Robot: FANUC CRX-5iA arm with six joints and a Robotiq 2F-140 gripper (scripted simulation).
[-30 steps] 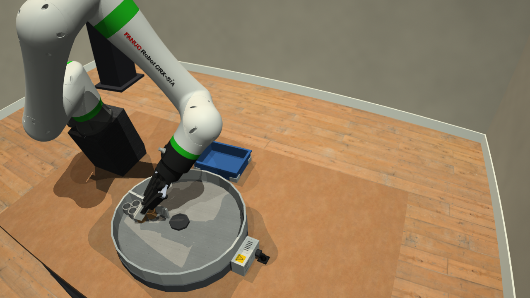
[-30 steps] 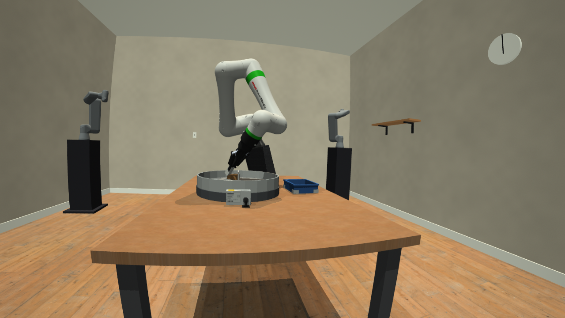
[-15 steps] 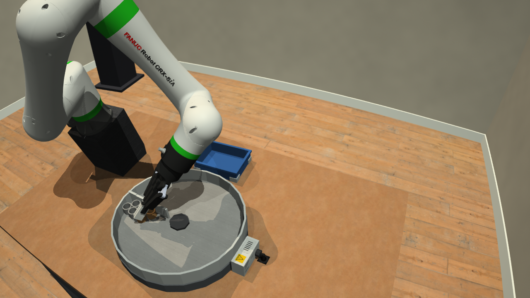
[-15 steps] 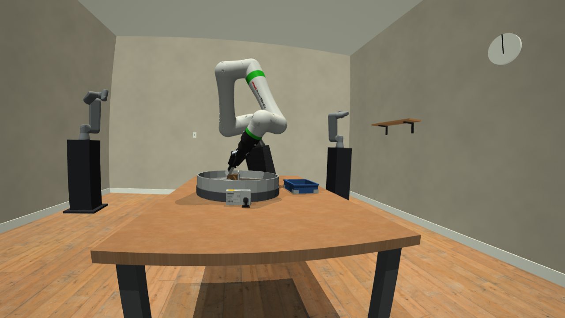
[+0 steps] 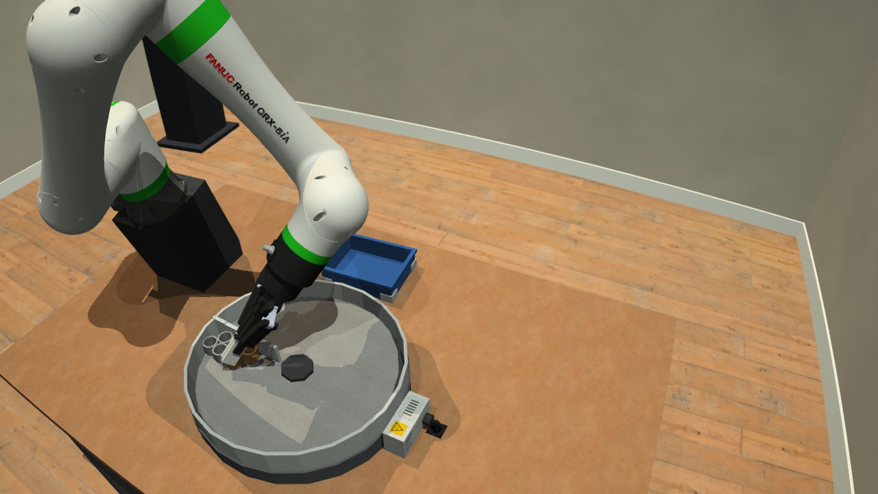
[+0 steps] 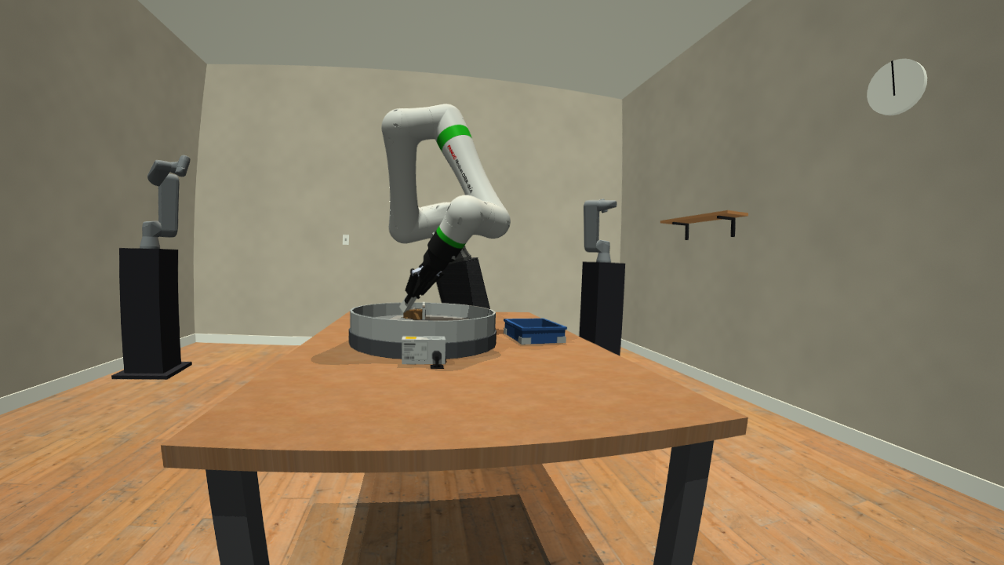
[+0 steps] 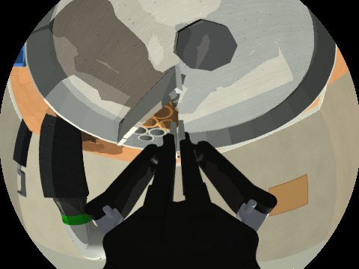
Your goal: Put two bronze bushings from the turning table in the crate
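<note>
Right now the blue crate is 39 cm to the left of my hand, 10 cm ahead of it and 8 cm below it. Round my hand: grey turning table (11 cm ahead, 5 cm below, 4 cm to the left).
</note>
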